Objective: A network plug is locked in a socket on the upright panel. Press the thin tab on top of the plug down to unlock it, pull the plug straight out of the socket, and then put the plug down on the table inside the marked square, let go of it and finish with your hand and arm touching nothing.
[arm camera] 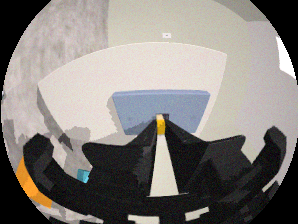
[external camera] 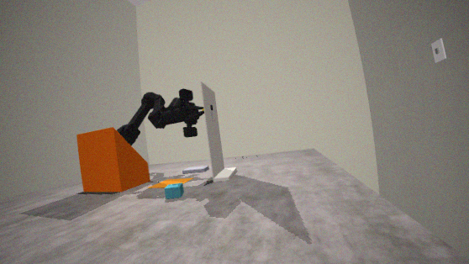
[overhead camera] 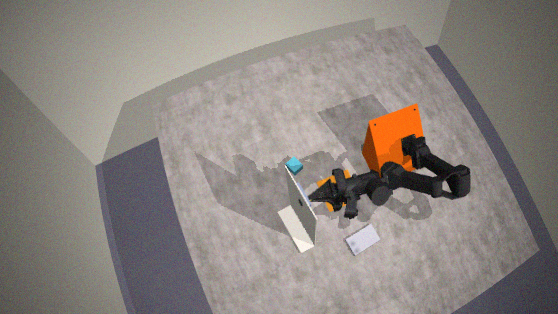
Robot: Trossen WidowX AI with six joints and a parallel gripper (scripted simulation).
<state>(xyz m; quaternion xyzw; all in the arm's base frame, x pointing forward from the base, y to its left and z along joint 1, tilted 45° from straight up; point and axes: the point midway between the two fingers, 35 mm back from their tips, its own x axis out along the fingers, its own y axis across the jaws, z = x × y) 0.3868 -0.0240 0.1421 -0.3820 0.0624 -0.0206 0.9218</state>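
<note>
Now: gripper tip 250 mm above the orange square, 140 mm past it and 70 mm to the left of it. Also, from my gripper tip: upright white panel (100 mm below, 30 mm ahead); then flat grey plate (250 mm below, 150 mm behind, 140 mm to the left); then network plug (right at my gripper tip).
</note>
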